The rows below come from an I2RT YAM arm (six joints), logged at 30 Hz.
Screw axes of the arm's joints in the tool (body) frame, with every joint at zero. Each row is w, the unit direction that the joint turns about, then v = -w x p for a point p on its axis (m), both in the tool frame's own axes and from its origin. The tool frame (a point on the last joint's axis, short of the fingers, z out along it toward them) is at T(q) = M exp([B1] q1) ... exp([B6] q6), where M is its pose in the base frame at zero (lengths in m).
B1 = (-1, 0, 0, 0, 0.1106, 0)
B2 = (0, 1, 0, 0.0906, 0, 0.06)
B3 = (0, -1, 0, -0.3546, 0, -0.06)
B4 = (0, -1, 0, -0.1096, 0, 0)
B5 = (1, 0, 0, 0, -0.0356, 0)
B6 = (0, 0, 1, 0, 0, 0)
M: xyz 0.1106 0 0.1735 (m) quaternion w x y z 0.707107 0 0.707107 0
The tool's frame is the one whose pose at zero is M.
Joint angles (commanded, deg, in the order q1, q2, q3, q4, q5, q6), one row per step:
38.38, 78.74, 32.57, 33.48, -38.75, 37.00
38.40, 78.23, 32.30, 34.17, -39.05, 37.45
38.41, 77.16, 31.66, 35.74, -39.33, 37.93
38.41, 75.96, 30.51, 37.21, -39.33, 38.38
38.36, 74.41, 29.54, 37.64, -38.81, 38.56
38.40, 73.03, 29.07, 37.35, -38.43, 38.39
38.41, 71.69, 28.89, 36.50, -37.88, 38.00
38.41, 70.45, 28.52, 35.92, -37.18, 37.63
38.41, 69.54, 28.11, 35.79, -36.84, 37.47
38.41, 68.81, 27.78, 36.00, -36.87, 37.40
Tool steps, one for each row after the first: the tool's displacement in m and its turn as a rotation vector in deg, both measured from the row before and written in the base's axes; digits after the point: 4 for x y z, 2 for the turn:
-0.0013, -0.0007, 0.0021, 0.72, -0.26, 0.24
-0.0027, -0.0019, 0.0041, 1.38, -1.07, 0.22
-0.0038, -0.0030, 0.0016, 1.04, -0.75, -0.05
-0.0037, -0.0036, 0.0021, 0.61, -0.66, -0.58
-0.0030, -0.0024, 0.0027, 0.31, -0.68, -0.32
-0.0023, -0.0021, 0.0031, 0.05, -0.66, -0.50
-0.0023, -0.0023, 0.0020, 0.03, -0.63, -0.66
-0.0020, -0.0018, 0.0012, 0.16, -0.47, -0.33
-0.0018, -0.0014, 0.0015, 0.36, -0.54, 0.04

